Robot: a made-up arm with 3 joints.
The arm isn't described. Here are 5 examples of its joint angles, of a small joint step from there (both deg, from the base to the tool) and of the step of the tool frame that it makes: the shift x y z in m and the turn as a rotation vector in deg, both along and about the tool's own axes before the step.
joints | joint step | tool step
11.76 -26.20 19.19 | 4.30 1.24 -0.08 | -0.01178 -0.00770 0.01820 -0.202 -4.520 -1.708
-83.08 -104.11 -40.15 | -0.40 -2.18 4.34 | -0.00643 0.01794 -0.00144 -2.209 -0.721 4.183
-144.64 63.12 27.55 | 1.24 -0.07 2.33 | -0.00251 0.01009 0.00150 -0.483 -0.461 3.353
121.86 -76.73 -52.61 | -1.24 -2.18 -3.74 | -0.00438 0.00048 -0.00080 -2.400 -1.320 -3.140
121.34 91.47 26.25 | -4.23 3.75 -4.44 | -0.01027 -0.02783 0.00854 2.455 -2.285 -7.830
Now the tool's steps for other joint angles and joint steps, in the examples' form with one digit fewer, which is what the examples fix.
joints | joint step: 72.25 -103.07 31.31 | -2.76 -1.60 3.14
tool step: 0.0017 0.0259 -0.0091 -2.39 1.88 5.02
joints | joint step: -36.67 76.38 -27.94 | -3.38 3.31 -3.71
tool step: 0.0049 -0.0293 -0.0016 2.81 1.38 -6.18
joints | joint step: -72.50 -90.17 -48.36 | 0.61 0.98 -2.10
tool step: 0.0046 -0.0100 0.0001 1.10 0.61 -2.41
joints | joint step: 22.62 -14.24 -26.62 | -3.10 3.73 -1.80
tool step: 0.0059 -0.0085 -0.0091 2.34 2.97 -0.21
